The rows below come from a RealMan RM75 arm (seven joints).
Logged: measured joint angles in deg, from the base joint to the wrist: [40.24 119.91 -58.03 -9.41 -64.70 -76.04 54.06]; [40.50 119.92 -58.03 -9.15 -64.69 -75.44 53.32]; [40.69 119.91 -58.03 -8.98 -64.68 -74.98 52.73]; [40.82 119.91 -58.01 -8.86 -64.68 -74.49 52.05]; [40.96 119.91 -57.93 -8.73 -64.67 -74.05 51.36]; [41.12 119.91 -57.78 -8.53 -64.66 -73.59 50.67]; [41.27 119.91 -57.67 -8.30 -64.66 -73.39 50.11]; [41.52 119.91 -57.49 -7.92 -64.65 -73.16 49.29]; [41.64 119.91 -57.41 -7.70 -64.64 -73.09 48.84]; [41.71 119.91 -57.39 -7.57 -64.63 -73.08 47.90]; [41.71 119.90 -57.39 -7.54 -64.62 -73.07 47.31]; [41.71 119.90 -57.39 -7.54 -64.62 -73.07 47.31]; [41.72 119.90 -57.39 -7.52 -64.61 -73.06 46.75]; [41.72 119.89 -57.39 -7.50 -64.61 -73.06 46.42]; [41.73 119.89 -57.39 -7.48 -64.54 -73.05 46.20]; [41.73 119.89 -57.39 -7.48 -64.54 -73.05 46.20]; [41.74 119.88 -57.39 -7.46 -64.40 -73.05 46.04]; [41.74 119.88 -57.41 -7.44 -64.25 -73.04 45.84]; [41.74 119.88 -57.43 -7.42 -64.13 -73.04 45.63]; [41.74 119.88 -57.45 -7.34 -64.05 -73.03 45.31]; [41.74 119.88 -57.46 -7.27 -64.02 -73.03 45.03]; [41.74 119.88 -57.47 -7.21 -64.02 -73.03 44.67]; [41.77 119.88 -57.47 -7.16 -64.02 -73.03 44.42]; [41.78 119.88 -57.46 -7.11 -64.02 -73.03 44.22]
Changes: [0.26 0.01 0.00 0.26 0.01 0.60 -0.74]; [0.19 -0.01 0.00 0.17 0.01 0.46 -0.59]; [0.13 0.00 0.02 0.12 0.00 0.49 -0.68]; [0.14 0.00 0.08 0.13 0.01 0.44 -0.69]; [0.16 0.00 0.15 0.20 0.01 0.46 -0.69]; [0.15 0.00 0.11 0.23 0.00 0.20 -0.56]; [0.25 0.00 0.18 0.38 0.01 0.23 -0.82]; [0.12 0.00 0.08 0.22 0.01 0.07 -0.45]; [0.07 0.00 0.02 0.13 0.01 0.01 -0.94]; [0.00 -0.01 0.00 0.03 0.01 0.01 -0.59]; [0.00 0.00 0.00 0.00 0.00 0.00 0.00]; [0.01 0.00 0.00 0.02 0.01 0.01 -0.56]; [0.00 -0.01 0.00 0.02 0.00 0.00 -0.33]; [0.01 0.00 0.00 0.02 0.07 0.01 -0.22]; [0.00 0.00 0.00 0.00 0.00 0.00 0.00]; [0.01 -0.01 0.00 0.02 0.14 0.00 -0.16]; [0.00 0.00 -0.02 0.02 0.15 0.01 -0.20]; [0.00 0.00 -0.02 0.02 0.12 0.00 -0.21]; [0.00 0.00 -0.02 0.08 0.08 0.01 -0.32]; [0.00 0.00 -0.01 0.07 0.03 0.00 -0.28]; [0.00 0.00 -0.01 0.06 0.00 0.00 -0.36]; [0.03 0.00 0.00 0.05 0.00 0.00 -0.25]; [0.01 0.00 0.01 0.05 0.00 0.00 -0.20]
